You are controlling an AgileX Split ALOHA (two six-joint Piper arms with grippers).
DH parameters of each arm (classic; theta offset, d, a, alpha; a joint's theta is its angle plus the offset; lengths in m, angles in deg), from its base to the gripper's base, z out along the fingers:
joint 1: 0 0.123 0 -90
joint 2: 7.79 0 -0.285 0
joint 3: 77.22 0 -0.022 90
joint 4: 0 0.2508 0 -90
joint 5: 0 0 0.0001 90
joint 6: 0 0.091 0 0
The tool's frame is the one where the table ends.
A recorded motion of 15 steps. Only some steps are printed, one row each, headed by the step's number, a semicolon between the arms.
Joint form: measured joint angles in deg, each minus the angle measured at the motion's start. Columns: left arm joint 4, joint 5, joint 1, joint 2, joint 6, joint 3; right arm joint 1, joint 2, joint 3, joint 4, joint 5, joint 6.
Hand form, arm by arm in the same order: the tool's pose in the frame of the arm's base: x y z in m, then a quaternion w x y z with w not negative. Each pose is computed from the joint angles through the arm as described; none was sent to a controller.
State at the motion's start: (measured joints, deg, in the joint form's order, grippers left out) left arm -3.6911 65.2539 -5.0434 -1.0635 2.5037 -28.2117; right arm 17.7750 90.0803 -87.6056 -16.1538 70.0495 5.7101
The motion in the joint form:
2: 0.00 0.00 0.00 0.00 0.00 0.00; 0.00 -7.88 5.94 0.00 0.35 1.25
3: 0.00 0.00 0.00 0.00 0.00 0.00; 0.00 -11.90 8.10 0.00 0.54 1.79
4: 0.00 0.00 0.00 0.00 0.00 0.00; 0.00 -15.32 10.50 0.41 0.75 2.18
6: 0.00 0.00 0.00 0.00 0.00 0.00; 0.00 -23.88 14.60 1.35 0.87 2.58
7: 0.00 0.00 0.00 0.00 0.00 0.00; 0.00 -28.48 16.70 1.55 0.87 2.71
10: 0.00 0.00 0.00 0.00 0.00 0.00; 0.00 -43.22 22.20 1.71 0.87 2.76
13: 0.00 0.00 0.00 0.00 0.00 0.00; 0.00 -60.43 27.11 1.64 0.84 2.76
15: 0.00 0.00 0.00 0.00 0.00 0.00; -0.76 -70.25 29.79 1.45 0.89 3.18
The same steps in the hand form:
2: -0.0107 -0.0044 0.2690 0.49142 0.05991 0.86779 -0.04300; 0.2787 0.0643 0.3697 0.23136 -0.10969 0.96229 -0.09185
3: -0.0107 -0.0044 0.2690 0.49142 0.05991 0.86779 -0.04300; 0.2605 0.0584 0.3781 0.24561 -0.10239 0.95992 -0.08798
4: -0.0107 -0.0044 0.2690 0.49142 0.05991 0.86779 -0.04300; 0.2444 0.0538 0.3812 0.25192 -0.09717 0.95933 -0.08233
6: -0.0107 -0.0044 0.2690 0.49142 0.05991 0.86779 -0.04300; 0.2052 0.0427 0.3944 0.28617 -0.08719 0.95194 -0.06573
7: -0.0107 -0.0044 0.2690 0.49142 0.05991 0.86779 -0.04300; 0.1843 0.0363 0.3997 0.30620 -0.08277 0.94652 -0.05914
10: -0.0107 -0.0044 0.2690 0.49142 0.05991 0.86779 -0.04300; 0.1177 0.0152 0.4112 0.37960 -0.07010 0.92160 -0.04049
13: -0.0107 -0.0044 0.2690 0.49142 0.05991 0.86779 -0.04300; 0.0418 -0.0092 0.4108 0.47406 -0.05308 0.87871 -0.01781
15: -0.0107 -0.0044 0.2690 0.49142 0.05991 0.86779 -0.04300; 0.0010 -0.0225 0.4015 0.52613 -0.03377 0.84970 -0.00745

